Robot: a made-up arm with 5 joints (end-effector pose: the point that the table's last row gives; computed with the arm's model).
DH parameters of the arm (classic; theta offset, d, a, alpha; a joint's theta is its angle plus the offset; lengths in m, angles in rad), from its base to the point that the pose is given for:
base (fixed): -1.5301 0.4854 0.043 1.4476
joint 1: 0 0.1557 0.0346 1.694
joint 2: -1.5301 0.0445 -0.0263 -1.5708
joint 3: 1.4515 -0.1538 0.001 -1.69
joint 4: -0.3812 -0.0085 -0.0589 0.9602
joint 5: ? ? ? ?
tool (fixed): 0.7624 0.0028 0 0
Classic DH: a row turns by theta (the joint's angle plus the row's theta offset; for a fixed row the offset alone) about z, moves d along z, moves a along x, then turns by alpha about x.
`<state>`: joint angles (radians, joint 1 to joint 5).
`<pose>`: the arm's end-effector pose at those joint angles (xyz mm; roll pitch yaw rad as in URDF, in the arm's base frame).
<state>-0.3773 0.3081 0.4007 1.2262 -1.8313</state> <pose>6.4 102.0 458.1 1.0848 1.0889 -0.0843</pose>
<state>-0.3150 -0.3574 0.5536 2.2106 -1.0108</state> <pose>-112.8 66.4 407.8 -0.6626 -0.0213 -0.4845</pose>
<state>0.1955 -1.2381 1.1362 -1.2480 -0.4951</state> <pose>-355.7 -126.2 592.8 1.6123 -0.9957 1.5874</pose>
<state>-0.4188 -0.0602 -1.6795 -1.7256 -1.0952</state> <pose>-80.2 59.5 411.3 -2.4022 0.7988 1.0060</pose>
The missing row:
joint 5: -1.4637 -0.1358 -0.0496 -1.5162
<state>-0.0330 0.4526 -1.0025 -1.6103 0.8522</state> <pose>59.2 17.7 472.2 0.4296 0.5941 -1.6322</pose>
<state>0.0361 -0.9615 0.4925 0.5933 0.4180</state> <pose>-326.7 120.6 376.9 -0.6798 -0.6785 1.2271</pose>
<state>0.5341 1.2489 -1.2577 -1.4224 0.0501</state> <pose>67.2 -155.6 502.7 1.2728 0.6325 -1.7346</pose>
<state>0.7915 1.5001 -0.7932 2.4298 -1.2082</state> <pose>-71.9 -123.0 365.9 -1.4193 0.0602 -2.3577</pose>
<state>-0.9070 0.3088 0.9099 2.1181 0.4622</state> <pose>-57.9 10.8 419.4 -1.3082 -0.2067 -0.4456</pose>
